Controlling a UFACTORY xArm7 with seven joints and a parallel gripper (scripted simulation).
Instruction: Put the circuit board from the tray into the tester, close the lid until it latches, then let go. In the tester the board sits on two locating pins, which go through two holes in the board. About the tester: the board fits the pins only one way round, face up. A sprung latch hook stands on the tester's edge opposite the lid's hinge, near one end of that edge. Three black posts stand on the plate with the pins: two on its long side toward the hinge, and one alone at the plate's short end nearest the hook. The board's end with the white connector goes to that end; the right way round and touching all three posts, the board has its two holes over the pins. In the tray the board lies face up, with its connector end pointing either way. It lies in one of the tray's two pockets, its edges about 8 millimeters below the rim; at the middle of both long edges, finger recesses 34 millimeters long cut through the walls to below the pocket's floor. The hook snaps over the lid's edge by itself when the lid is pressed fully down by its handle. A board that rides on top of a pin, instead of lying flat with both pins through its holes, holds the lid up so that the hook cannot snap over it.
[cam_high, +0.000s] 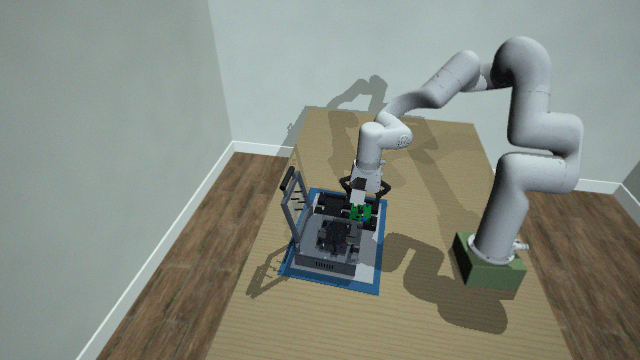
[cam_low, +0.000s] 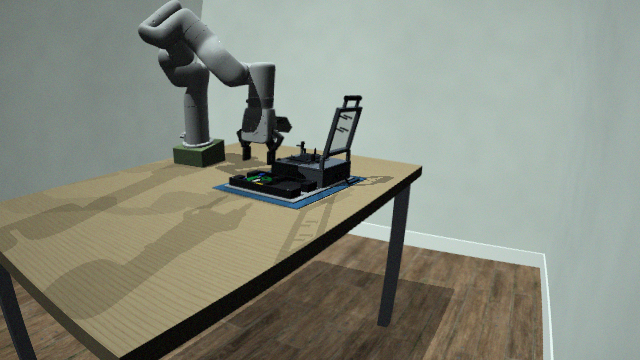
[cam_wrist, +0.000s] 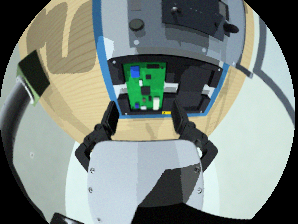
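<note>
Right now the green circuit board is 60 mm below my hand. Round my hand: lid (210 mm ahead, 140 mm to the left, 100 mm above); then tester plate (160 mm to the left, 90 mm ahead, 10 mm below).
</note>
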